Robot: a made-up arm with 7 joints.
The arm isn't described. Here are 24 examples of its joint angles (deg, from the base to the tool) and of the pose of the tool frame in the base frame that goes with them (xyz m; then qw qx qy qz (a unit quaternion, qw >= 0)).
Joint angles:
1: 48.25 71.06 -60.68 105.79 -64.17 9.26 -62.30
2: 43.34 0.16 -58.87 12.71 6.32 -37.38 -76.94
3: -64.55 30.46 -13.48 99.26 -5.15 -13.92 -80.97
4: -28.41 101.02 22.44 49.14 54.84 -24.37 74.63
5: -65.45 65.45 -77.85 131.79 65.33 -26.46 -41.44
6: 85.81 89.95 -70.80 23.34 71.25 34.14 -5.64
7: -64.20 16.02 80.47 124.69 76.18 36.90 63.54
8: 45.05 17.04 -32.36 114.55 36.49 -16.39 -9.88
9: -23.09 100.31 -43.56 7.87 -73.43 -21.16 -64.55
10: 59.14 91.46 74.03 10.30 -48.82 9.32 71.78
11: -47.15 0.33 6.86 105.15 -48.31 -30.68 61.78
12: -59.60 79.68 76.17 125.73 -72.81 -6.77 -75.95
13: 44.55 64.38 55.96 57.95 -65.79 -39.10 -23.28
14: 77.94 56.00 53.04 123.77 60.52 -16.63 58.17
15: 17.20 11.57 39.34 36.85 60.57 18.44 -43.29
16: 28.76 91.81 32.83 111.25 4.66 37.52 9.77
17: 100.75 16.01 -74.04 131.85 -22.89 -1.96 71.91
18: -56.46 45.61 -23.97 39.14 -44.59 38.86 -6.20
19: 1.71 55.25 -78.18 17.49 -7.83 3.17 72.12
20: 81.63 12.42 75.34 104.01 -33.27 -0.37 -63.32
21: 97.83 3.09 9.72 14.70 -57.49 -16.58 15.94
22: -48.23 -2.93 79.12 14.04 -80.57 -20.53 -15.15
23: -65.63 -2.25 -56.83 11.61 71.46 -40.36 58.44
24: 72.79 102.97 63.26 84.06 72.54 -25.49 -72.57
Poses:
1: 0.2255 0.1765 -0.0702 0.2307 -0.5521 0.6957 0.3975
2: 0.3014 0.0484 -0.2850 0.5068 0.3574 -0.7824 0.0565
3: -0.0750 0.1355 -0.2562 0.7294 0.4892 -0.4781 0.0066
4: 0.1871 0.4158 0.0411 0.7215 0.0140 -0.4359 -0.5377
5: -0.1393 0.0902 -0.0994 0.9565 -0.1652 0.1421 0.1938
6: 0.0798 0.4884 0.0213 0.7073 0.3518 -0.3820 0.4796
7: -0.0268 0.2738 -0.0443 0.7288 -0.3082 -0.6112 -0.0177
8: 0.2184 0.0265 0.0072 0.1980 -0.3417 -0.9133 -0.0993
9: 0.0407 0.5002 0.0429 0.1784 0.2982 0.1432 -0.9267
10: -0.0345 0.5010 0.0325 0.7178 0.1630 -0.6549 0.1710
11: 0.0200 0.1111 -0.2527 0.6458 -0.2104 -0.3217 -0.6597
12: 0.1452 0.2046 0.0385 0.5152 -0.5082 0.5983 0.3439
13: 0.0756 0.4394 0.0636 0.1020 0.8690 -0.4812 -0.0537
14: -0.0374 0.2432 0.1140 0.4211 -0.3415 0.7243 0.4259
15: 0.1967 0.2393 -0.3098 0.6505 0.0342 -0.1060 0.7513
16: 0.0900 0.2193 0.1738 0.3368 0.6576 -0.6579 -0.1459
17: 0.1014 -0.0364 0.0625 0.2744 -0.3067 0.2782 0.8679
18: -0.1828 0.3153 -0.2648 0.5255 0.2873 0.4107 -0.6875
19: 0.0212 0.3880 -0.2831 0.7163 -0.1688 0.5494 -0.3958
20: 0.1219 0.3112 0.0336 0.1663 -0.3902 0.2829 -0.8603
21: 0.4003 0.1174 0.1074 0.4521 0.2755 -0.7705 -0.3551
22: -0.3031 0.1146 -0.2835 0.9536 0.1990 0.2067 -0.0915
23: -0.3669 0.0351 -0.1913 0.8639 -0.4427 0.0721 0.2292
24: -0.1941 0.2721 0.1573 0.5900 0.1764 0.6419 -0.4569
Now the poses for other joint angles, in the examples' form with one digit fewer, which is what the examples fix.
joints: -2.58 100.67 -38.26 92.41 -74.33 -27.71 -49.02
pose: 0.159 0.309 -0.096 0.012 -0.202 0.416 0.886
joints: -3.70 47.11 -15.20 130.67 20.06 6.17 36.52
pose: 0.146 0.114 -0.092 0.506 -0.250 -0.614 -0.552
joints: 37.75 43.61 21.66 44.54 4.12 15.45 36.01
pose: 0.244 0.373 -0.094 0.784 0.086 -0.614 0.033
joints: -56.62 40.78 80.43 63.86 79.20 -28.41 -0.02
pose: -0.074 0.423 -0.086 0.326 0.447 -0.729 0.403
